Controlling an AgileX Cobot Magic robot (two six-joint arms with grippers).
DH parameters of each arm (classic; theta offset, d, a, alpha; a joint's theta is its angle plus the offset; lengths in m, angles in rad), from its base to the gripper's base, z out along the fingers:
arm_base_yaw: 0 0.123 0 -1.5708
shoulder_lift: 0.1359 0 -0.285 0
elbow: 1.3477 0 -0.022 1.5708
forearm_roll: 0 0.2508 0 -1.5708
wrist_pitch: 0 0 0.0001 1.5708
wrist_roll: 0 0.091 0 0
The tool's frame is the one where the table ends.
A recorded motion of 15 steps. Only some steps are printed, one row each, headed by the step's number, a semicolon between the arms.
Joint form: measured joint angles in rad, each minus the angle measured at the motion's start. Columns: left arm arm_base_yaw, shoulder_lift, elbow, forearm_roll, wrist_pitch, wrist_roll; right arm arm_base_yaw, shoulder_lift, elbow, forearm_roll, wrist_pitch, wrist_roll.
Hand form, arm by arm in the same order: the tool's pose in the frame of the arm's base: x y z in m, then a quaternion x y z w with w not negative. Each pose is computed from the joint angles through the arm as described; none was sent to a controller.
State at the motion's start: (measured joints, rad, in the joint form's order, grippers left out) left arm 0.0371 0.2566 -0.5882 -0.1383 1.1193 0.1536; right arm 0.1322 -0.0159 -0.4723 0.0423 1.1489 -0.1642
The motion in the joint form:
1: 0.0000 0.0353 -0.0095 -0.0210 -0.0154 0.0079; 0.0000 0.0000 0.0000 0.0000 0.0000 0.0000
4: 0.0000 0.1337 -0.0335 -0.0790 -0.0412 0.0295; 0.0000 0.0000 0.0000 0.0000 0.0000 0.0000
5: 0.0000 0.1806 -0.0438 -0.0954 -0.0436 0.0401; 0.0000 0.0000 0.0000 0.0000 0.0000 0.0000
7: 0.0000 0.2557 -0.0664 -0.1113 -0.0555 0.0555; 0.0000 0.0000 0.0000 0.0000 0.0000 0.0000
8: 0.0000 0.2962 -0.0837 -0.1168 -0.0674 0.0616; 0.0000 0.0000 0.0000 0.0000 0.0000 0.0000
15: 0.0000 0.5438 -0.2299 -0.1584 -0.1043 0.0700; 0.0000 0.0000 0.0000 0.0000 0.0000 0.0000
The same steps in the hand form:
1: 0.0329 -0.0117 0.2991 0.05339 0.90454 -0.03793 0.42134; -0.0086 0.0024 0.2627 -0.13125 0.86817 0.01343 0.47841
4: 0.0508 -0.0154 0.3047 0.05722 0.91168 -0.06427 0.40178; -0.0086 0.0024 0.2627 -0.13125 0.86817 0.01343 0.47841
5: 0.0591 -0.0164 0.3056 0.05954 0.91730 -0.07183 0.38711; -0.0086 0.0024 0.2627 -0.13125 0.86817 0.01343 0.47841
7: 0.0732 -0.0170 0.3085 0.06236 0.92376 -0.07849 0.36961; -0.0086 0.0024 0.2627 -0.13125 0.86817 0.01343 0.47841
8: 0.0814 -0.0169 0.3114 0.06275 0.92547 -0.08039 0.36484; -0.0086 0.0024 0.2627 -0.13125 0.86817 0.01343 0.47841
15: 0.1343 -0.0176 0.3321 0.05421 0.93455 -0.10115 0.33681; -0.0086 0.0024 0.2627 -0.13125 0.86817 0.01343 0.47841

